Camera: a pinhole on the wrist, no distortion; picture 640 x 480 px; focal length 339.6 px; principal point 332.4 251.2 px. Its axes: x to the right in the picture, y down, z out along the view. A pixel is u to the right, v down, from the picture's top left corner.
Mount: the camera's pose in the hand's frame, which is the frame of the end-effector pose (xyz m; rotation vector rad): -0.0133 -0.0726 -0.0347 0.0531 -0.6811 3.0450
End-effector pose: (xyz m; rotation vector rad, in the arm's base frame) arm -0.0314 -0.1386 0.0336 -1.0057 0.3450 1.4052
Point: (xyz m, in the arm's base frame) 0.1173 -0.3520 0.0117
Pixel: behind the camera
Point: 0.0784 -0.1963 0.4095
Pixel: outside the picture
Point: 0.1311 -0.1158 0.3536
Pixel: 585.8 407.5
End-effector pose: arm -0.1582 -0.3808 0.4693 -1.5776 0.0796 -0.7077
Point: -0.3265 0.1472 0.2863
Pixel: outside the picture
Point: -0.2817 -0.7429 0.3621
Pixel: behind the camera
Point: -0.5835 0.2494 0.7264
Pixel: outside the picture
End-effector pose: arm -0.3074 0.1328 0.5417 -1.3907 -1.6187 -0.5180
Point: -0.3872 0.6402 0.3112
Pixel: outside the picture
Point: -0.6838 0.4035 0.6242
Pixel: 166.1 292.2
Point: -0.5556 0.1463 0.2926
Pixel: 595.1 228.3
